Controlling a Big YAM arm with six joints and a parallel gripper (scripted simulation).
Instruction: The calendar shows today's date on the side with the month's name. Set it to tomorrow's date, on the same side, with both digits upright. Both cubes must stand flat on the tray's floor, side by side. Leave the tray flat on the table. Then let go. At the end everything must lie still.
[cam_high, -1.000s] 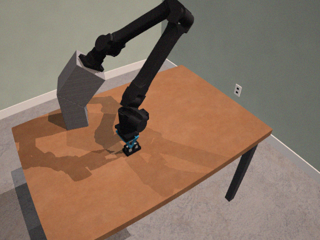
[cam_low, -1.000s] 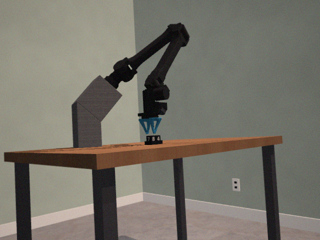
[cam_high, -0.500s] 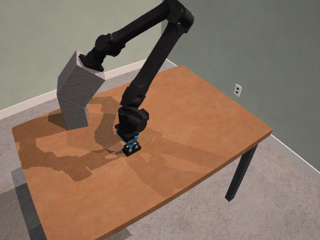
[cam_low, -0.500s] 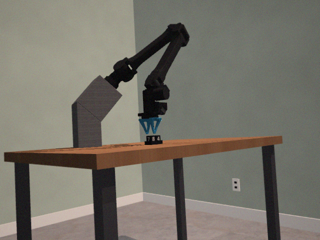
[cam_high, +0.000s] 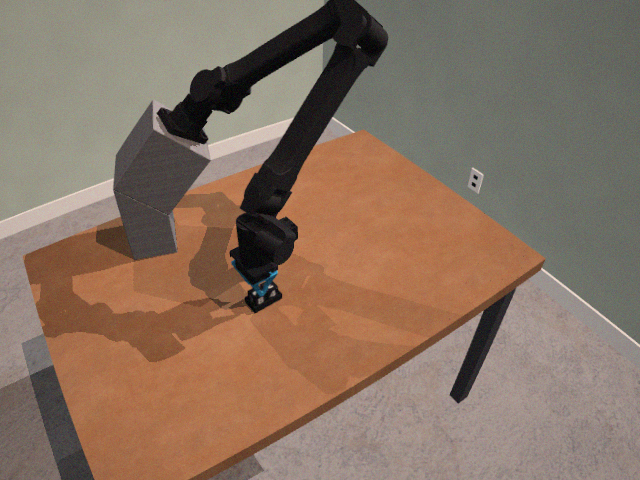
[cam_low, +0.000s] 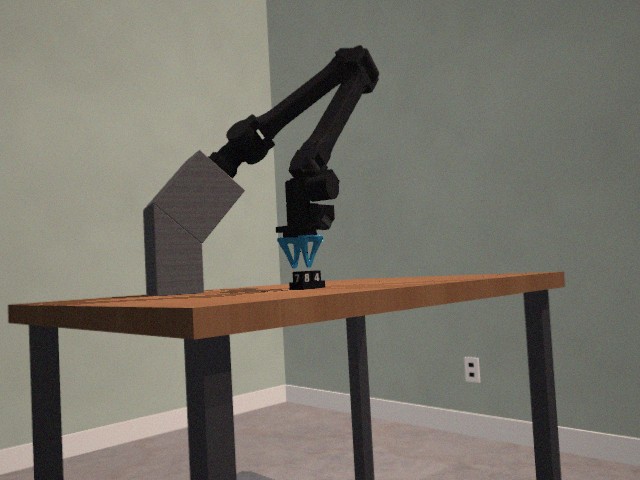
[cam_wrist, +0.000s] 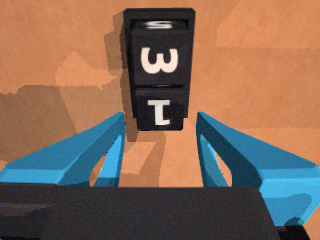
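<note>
My hand is 2 cm to the right of the black tray and 5 cm above it.
</note>
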